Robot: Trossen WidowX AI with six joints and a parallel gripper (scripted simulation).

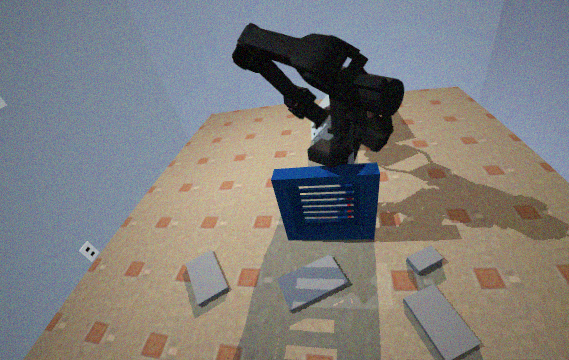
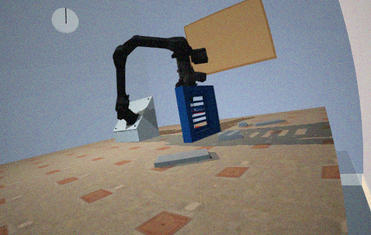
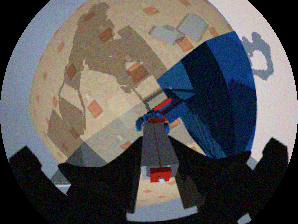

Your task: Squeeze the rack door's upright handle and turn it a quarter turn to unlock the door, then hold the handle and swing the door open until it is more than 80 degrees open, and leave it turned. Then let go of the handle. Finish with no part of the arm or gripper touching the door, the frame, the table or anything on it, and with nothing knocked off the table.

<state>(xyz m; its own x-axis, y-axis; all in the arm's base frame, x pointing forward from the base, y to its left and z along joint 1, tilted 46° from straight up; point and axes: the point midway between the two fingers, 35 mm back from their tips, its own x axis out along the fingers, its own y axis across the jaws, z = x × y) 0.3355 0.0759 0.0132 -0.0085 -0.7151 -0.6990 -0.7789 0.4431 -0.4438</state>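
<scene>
The red handle lies 20 mm below my gripper tip.
</scene>
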